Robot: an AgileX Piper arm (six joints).
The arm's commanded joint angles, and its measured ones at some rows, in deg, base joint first. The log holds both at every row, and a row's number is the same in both.
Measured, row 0:
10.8, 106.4, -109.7, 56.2, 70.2, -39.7
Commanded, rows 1 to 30:
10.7, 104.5, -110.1, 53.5, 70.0, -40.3
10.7, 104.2, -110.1, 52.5, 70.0, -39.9
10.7, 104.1, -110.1, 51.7, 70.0, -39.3
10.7, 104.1, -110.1, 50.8, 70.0, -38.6
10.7, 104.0, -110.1, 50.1, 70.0, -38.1
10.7, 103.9, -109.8, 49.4, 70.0, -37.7
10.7, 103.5, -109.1, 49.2, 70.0, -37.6
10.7, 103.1, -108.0, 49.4, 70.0, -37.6
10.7, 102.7, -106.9, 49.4, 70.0, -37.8
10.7, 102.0, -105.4, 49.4, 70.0, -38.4
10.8, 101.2, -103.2, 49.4, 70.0, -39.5
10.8, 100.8, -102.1, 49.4, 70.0, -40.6
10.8, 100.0, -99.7, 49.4, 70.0, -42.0
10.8, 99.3, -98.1, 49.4, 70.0, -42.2
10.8, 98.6, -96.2, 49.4, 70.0, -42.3
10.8, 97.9, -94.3, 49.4, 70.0, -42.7
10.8, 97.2, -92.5, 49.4, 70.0, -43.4
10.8, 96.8, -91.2, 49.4, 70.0, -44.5
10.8, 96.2, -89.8, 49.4, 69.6, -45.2
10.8, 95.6, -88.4, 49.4, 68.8, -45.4
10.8, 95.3, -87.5, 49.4, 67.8, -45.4
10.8, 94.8, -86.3, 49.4, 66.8, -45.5
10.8, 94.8, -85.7, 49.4, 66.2, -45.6
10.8, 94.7, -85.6, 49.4, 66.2, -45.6
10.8, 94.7, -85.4, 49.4, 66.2, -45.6
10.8, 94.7, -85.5, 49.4, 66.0, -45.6
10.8, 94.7, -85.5, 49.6, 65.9, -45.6
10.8, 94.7, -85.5, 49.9, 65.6, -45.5
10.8, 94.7, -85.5, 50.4, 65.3, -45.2
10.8, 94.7, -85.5, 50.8, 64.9, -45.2
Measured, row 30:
10.8, 95.3, -85.8, 49.9, 66.3, -45.0
